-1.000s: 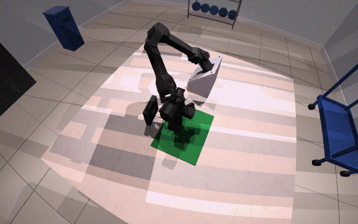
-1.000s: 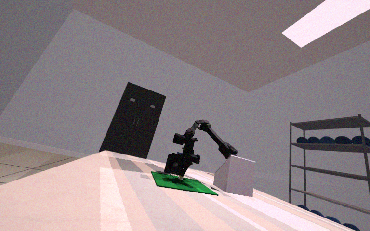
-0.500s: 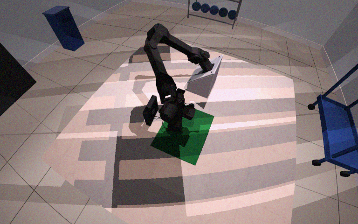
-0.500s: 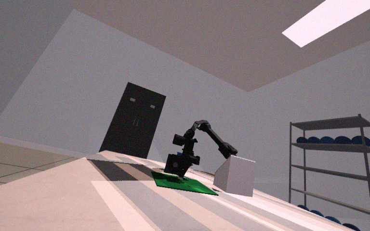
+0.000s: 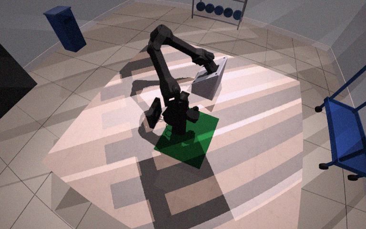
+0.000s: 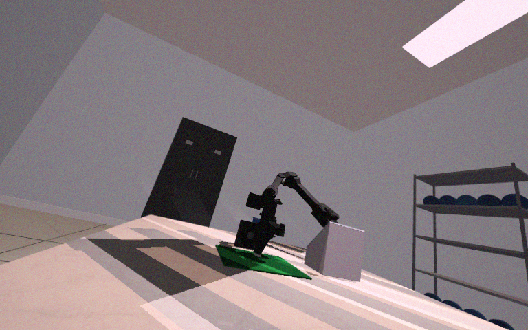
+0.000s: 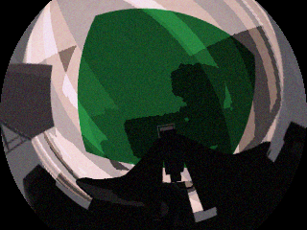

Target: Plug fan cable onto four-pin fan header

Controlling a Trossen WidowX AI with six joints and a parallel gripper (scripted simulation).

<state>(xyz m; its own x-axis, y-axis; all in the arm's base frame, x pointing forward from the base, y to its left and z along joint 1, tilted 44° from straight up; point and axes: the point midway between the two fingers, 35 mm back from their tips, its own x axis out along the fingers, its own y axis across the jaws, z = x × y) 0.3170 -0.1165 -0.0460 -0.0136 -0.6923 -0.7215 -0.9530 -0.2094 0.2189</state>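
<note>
Now: gripper tip 10 mm to the left of the black plug and 10 mm below it. Also, from my gripper tip: green board (20 mm ahead, 50 mm to the left, 40 mm below); black fan (10 mm ahead, 130 mm to the right, 30 mm above); four-pin fan header (10 mm to the right, 20 mm below).
</note>
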